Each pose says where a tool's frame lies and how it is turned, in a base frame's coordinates. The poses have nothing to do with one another.
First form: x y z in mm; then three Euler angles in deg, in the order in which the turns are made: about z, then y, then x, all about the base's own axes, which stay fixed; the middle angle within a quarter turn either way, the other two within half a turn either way.
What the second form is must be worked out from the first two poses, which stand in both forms.
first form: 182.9 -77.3 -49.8 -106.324 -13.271 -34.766
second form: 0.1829 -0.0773 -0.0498 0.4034 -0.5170 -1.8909
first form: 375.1 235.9 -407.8 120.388 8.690 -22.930
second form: 0.3751 0.2359 -0.4078 0.3352 0.2689 2.1161
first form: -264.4 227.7 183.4 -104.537 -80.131 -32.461
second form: -0.2644 0.2277 0.1834 1.4180 -0.3161 -1.6161
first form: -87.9 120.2 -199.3 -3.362 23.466 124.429
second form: -0.0879 0.1202 -0.1993 2.1257 -0.1773 0.3756
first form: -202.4 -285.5 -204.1 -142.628 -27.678 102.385
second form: -0.2024 -0.2855 -0.2041 -1.7940 0.5395 2.5327
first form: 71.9 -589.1 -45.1 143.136 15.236 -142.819
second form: 0.0719 -0.5891 -0.0451 2.7059 0.5587 -2.7149
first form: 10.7 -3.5 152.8 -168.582 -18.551 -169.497
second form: 0.0107 -0.0035 0.1528 3.0170 -0.3498 2.9944
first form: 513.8 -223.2 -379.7 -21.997 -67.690 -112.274
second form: 0.5138 -0.2232 -0.3797 -1.7152 -0.0215 1.2110
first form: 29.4 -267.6 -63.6 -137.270 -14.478 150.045
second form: 0.0294 -0.2676 -0.0636 -2.5921 0.1807 2.3789
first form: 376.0 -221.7 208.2 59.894 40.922 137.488
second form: 0.3760 -0.2217 0.2082 -3.0011 -0.9734 -0.8315
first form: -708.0 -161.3 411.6 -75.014 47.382 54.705
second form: -0.7080 -0.1613 0.4116 -0.4719 1.1161 -1.1608
